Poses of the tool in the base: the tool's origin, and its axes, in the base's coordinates. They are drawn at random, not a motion.
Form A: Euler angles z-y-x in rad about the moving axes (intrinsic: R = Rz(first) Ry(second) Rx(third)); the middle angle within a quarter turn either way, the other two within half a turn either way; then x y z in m.
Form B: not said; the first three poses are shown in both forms.
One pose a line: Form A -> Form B
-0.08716 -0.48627 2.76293 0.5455 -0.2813 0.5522 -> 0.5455 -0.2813 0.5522 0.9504 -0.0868 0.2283 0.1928
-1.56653 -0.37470 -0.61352 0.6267 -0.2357 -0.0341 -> 0.6267 -0.2357 -0.0341 -0.3355 0.0835 -0.7007 0.6240
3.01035 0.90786 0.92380 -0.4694 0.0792 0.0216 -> -0.4694 0.0792 0.0216 -0.3654 0.4254 0.7900 0.2478
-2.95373 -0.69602 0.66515 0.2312 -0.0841 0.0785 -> 0.2312 -0.0841 0.0785 -0.2921 -0.3358 -0.8742 0.1942
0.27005 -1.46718 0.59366 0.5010 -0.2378 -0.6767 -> 0.5010 -0.2378 -0.6767 0.3015 -0.6052 0.2897 0.6775
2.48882 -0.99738 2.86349 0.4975 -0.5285 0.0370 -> 0.4975 -0.5285 0.0370 -0.3416 -0.8026 -0.2672 0.4096
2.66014 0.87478 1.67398 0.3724 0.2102 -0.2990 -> 0.3724 0.2102 -0.2990 -0.1151 0.7210 0.5142 0.4501
